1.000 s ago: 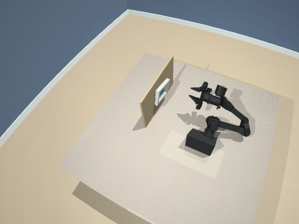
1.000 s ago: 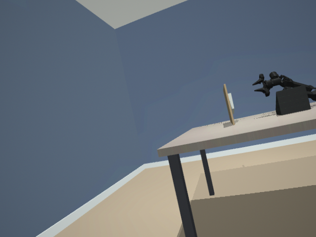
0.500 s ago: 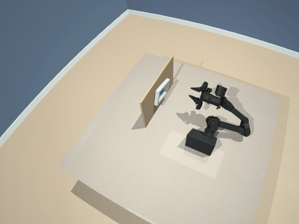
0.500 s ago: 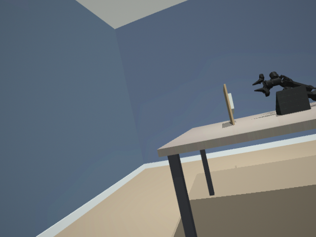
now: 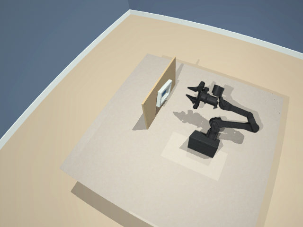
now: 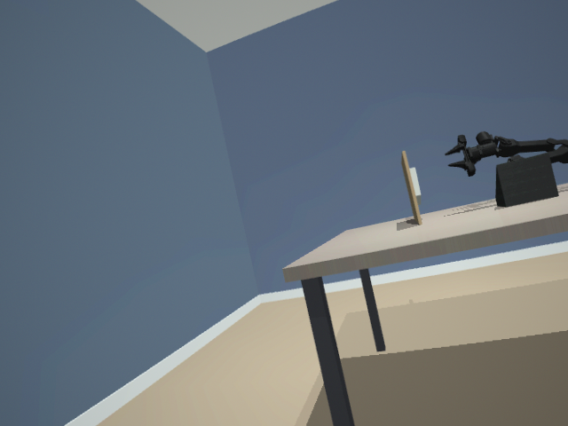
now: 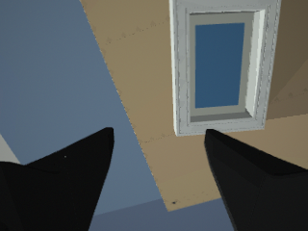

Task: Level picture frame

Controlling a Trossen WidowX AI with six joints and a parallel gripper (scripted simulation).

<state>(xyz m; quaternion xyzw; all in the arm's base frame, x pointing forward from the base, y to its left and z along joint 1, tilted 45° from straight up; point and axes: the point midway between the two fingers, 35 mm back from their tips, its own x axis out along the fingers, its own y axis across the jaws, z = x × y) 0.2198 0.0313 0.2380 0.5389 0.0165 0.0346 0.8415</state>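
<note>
Now: gripper tip 17 cm short of the picture frame, 9 cm above it and 2 cm to the right of it. Round my gripper tip: board (18 cm ahead, 9 cm below, 2 cm to the left).
</note>
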